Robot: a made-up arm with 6 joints.
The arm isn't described. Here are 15 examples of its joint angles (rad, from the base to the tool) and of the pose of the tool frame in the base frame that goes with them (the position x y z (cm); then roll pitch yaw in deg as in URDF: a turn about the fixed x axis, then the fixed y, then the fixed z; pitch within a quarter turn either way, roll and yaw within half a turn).
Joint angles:
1: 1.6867 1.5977 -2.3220 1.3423 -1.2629 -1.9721
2: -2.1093 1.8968 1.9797 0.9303 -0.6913 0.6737
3: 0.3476 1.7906 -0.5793 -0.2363 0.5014 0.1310
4: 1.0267 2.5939 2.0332 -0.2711 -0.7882 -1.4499
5: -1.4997 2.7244 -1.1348 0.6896 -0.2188 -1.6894
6: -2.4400 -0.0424 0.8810 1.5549 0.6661 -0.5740
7: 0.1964 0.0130 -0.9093 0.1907 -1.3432 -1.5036
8: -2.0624 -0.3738 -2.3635 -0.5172 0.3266 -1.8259
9: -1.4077 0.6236 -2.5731 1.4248 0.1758 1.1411
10: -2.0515 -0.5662 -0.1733 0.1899 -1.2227 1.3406
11: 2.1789 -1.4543 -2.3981 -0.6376 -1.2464 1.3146
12: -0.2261 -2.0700 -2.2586 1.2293 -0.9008 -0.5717
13: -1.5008 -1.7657 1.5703 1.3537 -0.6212 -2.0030
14: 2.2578 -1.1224 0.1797 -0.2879 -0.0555 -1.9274
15: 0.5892 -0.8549 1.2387 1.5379 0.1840 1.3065
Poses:
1: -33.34 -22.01 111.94 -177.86 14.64 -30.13
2: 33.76 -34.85 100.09 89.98 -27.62 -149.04
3: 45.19 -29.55 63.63 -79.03 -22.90 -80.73
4: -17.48 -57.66 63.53 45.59 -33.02 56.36
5: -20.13 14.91 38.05 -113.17 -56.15 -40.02
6: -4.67 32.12 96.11 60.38 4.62 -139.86
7: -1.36 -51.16 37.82 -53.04 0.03 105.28
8: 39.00 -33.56 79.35 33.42 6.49 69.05
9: 30.16 -47.79 73.13 -157.88 -8.00 32.68
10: -43.32 -7.43 110.98 -160.49 -33.39 -33.84
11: -6.39 -6.18 25.48 -7.56 -4.79 105.50
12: -34.04 17.55 90.63 83.36 -6.96 -4.05
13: 26.63 -13.09 30.19 148.85 -72.84 -152.47
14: 35.42 8.32 107.27 -128.29 62.63 -57.01
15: 18.82 31.42 90.34 56.48 17.02 7.71
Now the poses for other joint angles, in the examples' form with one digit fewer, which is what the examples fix.
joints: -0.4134 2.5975 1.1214 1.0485 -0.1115 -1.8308
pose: -16.5 -61.6 65.1 168.8 1.4 96.5
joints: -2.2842 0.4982 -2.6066 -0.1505 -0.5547 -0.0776
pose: 29.1 -34.2 51.5 -87.0 -65.5 -41.0
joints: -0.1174 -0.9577 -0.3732 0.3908 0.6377 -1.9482
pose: -17.7 -7.8 26.4 94.7 -11.9 -110.8
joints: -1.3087 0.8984 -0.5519 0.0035 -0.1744 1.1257
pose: -33.8 -46.9 51.0 -109.7 2.2 -82.7
